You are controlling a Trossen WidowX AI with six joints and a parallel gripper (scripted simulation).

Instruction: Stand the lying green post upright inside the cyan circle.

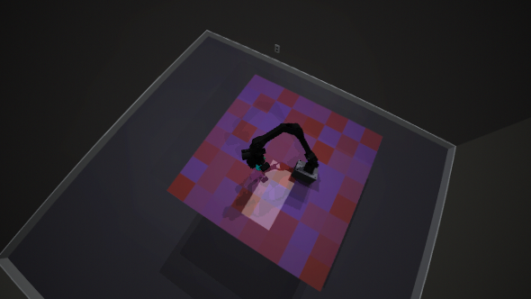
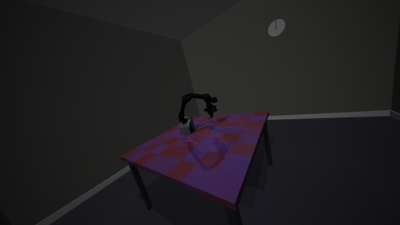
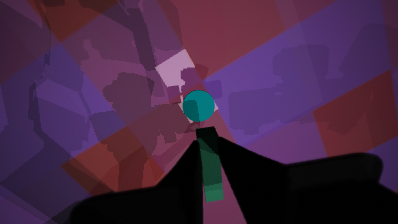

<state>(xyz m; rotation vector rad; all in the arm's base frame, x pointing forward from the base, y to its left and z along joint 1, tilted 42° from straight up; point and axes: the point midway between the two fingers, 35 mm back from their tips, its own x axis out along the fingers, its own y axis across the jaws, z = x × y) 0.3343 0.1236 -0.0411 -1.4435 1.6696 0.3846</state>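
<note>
My gripper tip is now 140 mm above the cyan circle. From my gripper tip the other things lie so: green post (10 mm behind, 20 mm to the right).
</note>
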